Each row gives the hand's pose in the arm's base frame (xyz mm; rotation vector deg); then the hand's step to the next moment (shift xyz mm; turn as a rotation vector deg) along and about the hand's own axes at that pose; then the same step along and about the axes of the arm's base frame.
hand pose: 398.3 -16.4 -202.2 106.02 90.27 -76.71
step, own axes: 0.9 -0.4 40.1 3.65 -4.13 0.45
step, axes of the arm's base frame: -17.2 -30.2 -20.0 -4.20 2.97 -2.03
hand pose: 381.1 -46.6 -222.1 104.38 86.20 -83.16
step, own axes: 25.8 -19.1 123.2 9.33 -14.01 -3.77
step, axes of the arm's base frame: -77.1 -76.9 -65.9 -11.45 12.73 -2.13
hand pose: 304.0 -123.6 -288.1 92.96 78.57 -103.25
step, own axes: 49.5 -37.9 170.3 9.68 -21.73 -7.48
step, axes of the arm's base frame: -138.6 -105.5 -50.5 -15.50 19.49 1.22
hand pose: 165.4 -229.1 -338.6 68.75 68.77 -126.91
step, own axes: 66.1 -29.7 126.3 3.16 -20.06 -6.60
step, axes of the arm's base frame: -122.0 -79.4 -2.5 -11.11 17.26 5.89
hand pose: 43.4 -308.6 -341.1 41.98 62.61 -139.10
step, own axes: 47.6 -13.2 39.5 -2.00 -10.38 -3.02
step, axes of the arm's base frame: -56.7 -28.0 1.4 -2.99 9.08 5.44
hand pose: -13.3 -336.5 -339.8 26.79 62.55 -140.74
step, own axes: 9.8 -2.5 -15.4 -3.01 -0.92 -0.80
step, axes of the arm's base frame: -7.6 11.0 -12.7 2.24 1.86 1.44
